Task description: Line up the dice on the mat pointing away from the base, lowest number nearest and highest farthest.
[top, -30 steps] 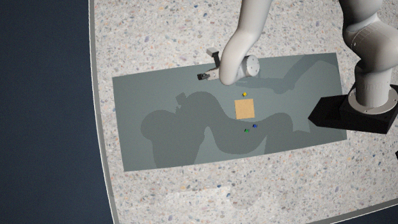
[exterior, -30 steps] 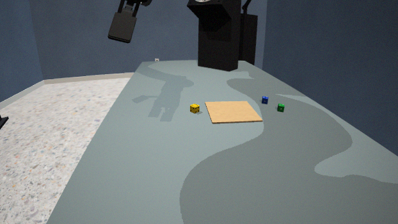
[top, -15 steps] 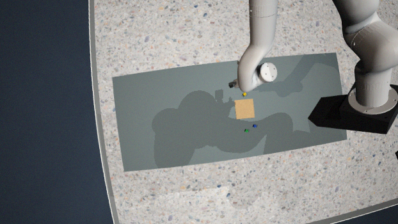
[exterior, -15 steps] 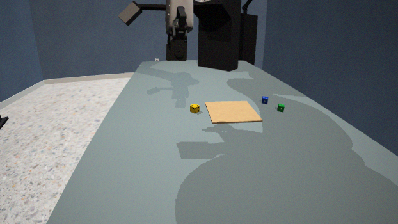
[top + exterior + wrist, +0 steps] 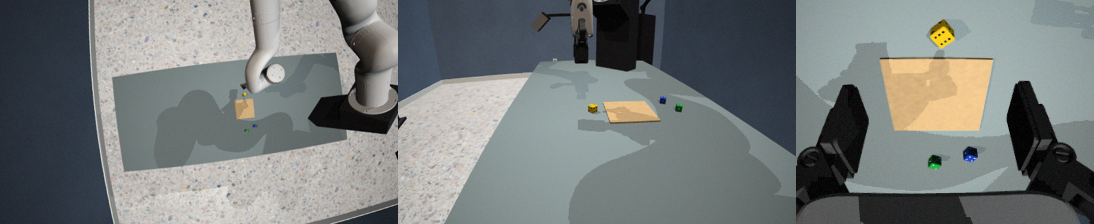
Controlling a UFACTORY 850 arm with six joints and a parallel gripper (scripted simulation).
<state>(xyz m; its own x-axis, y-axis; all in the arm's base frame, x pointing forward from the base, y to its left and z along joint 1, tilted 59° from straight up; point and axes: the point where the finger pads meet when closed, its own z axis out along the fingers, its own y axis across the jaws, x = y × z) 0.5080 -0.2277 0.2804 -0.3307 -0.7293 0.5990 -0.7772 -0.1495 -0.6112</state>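
Now: the yellow die 150 mm below my hand, 30 mm to the left of it and 10 mm ahead of it. Round my hand: blue die 280 mm to the left, 150 mm below, 60 mm ahead; then tan mat 160 mm below, 130 mm to the left, 60 mm ahead; then green die 270 mm to the left, 150 mm below, 130 mm ahead.
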